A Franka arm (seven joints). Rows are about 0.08 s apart.
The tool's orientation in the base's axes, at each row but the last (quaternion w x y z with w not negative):
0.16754, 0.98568, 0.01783, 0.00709
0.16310, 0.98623, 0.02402, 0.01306
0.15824, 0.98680, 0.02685, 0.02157
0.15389, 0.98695, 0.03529, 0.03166
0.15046, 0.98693, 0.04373, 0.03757
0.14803, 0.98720, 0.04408, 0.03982
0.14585, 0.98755, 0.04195, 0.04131
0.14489, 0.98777, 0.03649, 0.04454
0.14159, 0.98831, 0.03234, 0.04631
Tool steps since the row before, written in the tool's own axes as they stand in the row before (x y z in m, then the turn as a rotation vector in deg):
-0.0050, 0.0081, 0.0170, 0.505, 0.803, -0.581
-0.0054, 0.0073, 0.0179, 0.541, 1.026, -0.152
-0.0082, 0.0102, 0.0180, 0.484, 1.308, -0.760
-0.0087, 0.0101, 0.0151, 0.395, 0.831, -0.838
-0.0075, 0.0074, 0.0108, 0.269, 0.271, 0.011
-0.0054, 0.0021, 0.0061, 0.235, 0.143, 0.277
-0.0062, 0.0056, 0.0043, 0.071, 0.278, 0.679
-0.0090, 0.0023, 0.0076, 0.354, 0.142, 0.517
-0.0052, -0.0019, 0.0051, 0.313, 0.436, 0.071
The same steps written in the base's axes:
-0.0044, -0.0134, -0.0134, 0.519, -0.547, 0.818
-0.0045, -0.0129, -0.0147, 0.579, -0.893, 0.484
-0.0068, -0.0158, -0.0142, 0.504, -0.975, 1.148
-0.0069, -0.0148, -0.0117, 0.382, -0.506, 1.071
-0.0060, -0.0109, -0.0085, 0.289, -0.235, 0.087
-0.0046, -0.0043, -0.0055, 0.269, -0.193, -0.206
-0.0054, -0.0072, -0.0029, 0.154, -0.452, -0.562
-0.0081, -0.0051, -0.0073, 0.411, -0.252, -0.425
-0.0047, 0.0000, -0.0058, 0.340, -0.413, 0.081

